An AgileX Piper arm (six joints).
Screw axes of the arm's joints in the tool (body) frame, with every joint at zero. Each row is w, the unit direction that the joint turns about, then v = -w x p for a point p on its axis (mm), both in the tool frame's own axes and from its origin. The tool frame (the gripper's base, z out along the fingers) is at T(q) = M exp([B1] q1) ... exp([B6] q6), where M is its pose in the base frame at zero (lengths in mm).
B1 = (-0.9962, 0, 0.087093, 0, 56.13, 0)
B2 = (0, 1, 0, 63.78, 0, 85.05)
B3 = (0, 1, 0, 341.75, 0, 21.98)
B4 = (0, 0, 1, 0, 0, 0)
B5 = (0, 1, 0, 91, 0, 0)
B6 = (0, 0, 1, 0, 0, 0)
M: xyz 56.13 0 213.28 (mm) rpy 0 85.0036 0 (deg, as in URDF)
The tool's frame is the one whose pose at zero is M.
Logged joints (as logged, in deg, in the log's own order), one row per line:
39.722 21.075 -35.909 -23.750 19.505 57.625
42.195 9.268 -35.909 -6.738 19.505 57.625
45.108 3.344 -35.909 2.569 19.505 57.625
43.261 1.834 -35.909 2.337 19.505 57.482
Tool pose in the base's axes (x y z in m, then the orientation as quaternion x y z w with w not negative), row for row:
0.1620 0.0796 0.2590 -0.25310 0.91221 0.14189 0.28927
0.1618 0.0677 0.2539 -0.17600 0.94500 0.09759 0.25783
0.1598 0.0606 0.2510 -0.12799 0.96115 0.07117 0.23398
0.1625 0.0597 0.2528 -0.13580 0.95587 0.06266 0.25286
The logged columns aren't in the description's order. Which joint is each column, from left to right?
Columns, left to right: q5, q4, q3, q6, q1, q2.
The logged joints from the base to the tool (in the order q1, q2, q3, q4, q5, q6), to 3 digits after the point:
19.505 57.625 -35.909 21.075 39.722 -23.750
19.505 57.625 -35.909 9.268 42.195 -6.738
19.505 57.625 -35.909 3.344 45.108 2.569
19.505 57.482 -35.909 1.834 43.261 2.337

